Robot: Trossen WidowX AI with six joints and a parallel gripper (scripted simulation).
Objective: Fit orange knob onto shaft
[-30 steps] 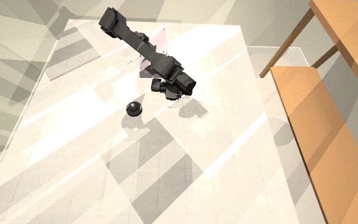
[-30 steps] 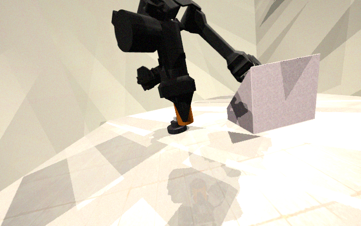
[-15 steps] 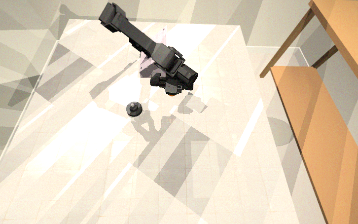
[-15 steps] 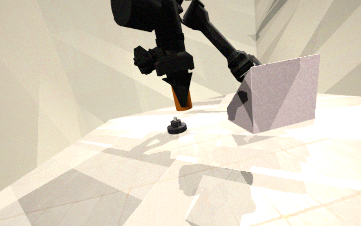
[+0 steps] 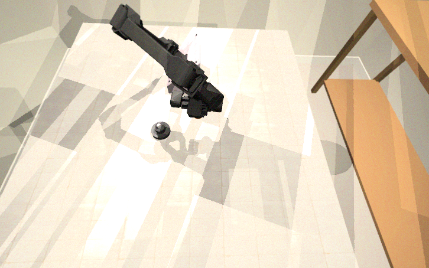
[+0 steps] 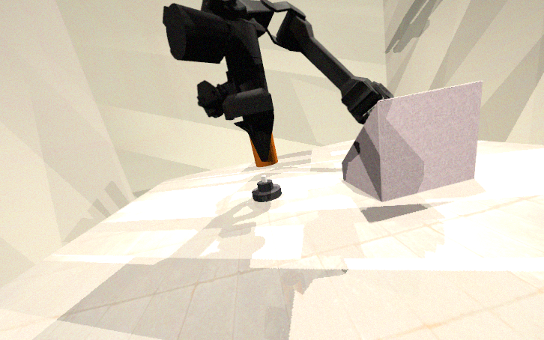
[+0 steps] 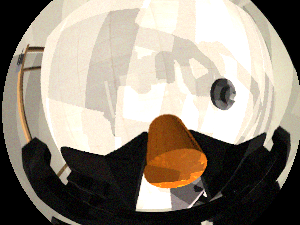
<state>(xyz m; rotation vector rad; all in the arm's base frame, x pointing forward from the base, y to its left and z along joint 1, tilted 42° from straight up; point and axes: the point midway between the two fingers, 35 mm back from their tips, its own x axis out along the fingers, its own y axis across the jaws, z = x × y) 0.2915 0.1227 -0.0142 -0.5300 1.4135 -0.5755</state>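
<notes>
The black round pedestal is 20 mm ahead of my gripper tip, 170 mm to the right of it and 110 mm below it. The rest, counted from my gripper tip: orange knob (30 mm above).
</notes>
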